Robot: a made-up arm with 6 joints.
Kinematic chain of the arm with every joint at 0, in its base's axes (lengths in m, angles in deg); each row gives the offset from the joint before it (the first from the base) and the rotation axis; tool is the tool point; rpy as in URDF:
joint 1: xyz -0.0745 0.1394 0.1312 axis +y
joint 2: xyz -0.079 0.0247 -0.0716 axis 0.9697 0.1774 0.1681
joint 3: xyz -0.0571 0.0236 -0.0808 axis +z
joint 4: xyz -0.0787 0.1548 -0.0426 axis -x
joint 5: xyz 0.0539 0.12 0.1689 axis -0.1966 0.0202 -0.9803
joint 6: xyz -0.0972 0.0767 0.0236 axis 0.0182 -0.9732 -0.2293
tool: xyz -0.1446 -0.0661 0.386 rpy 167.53 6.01 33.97
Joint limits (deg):
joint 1: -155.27..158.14
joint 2: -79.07..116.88
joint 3: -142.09..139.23
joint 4: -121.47..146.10
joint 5: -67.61..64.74
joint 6: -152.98..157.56
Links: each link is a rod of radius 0.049 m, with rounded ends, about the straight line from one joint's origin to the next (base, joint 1, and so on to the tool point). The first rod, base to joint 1, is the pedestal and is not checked.
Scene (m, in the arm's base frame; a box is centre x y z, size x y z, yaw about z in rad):
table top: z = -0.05
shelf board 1: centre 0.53 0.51 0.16 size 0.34 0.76 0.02 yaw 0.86
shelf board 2: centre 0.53 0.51 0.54 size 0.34 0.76 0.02 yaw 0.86
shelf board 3: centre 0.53 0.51 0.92 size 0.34 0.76 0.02 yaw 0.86
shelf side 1: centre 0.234 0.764 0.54 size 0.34 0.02 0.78 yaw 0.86
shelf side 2: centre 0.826 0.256 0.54 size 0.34 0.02 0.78 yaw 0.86
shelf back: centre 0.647 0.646 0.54 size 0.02 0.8 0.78 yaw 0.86
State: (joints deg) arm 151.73 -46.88 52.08 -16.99 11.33 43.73
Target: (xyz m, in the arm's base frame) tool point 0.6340 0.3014 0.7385
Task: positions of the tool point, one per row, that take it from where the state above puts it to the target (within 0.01 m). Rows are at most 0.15 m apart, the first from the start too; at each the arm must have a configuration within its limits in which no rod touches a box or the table.
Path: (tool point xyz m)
1: 0.5572 0.2318 0.3362
2: 0.4779 0.1444 0.3344
3: 0.5055 0.1742 0.4667
4: 0.5012 0.1607 0.6081
5: 0.4626 0.1023 0.7385
6: 0.5599 0.2046 0.7479
7: 0.6340 0.3014 0.7384

